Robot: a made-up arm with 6 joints.
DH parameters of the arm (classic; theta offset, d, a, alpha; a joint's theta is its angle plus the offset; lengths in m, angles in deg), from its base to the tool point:
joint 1: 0 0.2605 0 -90
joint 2: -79.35 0 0.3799 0
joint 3: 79.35 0 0.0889 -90
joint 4: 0 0.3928 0 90
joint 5: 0 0 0.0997 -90
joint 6: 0 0.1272 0 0
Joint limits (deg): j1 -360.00..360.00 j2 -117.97..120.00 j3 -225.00..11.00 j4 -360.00..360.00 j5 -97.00..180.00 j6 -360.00..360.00
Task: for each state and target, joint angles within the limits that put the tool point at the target. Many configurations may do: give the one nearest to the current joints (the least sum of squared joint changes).
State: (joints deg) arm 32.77 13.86 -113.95 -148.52 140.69 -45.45
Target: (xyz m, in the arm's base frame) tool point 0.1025 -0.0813 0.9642
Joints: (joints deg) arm 16.78 -18.04 -111.91 -127.51 161.16 -45.45
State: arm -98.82 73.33 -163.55 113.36 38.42 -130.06
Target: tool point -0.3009 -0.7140 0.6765
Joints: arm -112.69 76.71 -202.93 113.28 37.27 -130.06
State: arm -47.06 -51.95 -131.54 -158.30 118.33 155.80
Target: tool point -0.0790 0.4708 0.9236
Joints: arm -84.24 -50.97 -126.81 -168.63 138.28 155.80
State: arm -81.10 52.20 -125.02 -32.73 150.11 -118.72
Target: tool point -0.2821 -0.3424 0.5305
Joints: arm -120.76 13.46 -91.98 -31.99 166.25 -118.72
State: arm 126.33 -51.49 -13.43 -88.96 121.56 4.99
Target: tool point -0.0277 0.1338 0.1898
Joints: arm 154.57 -46.24 9.26 -55.54 92.93 4.99
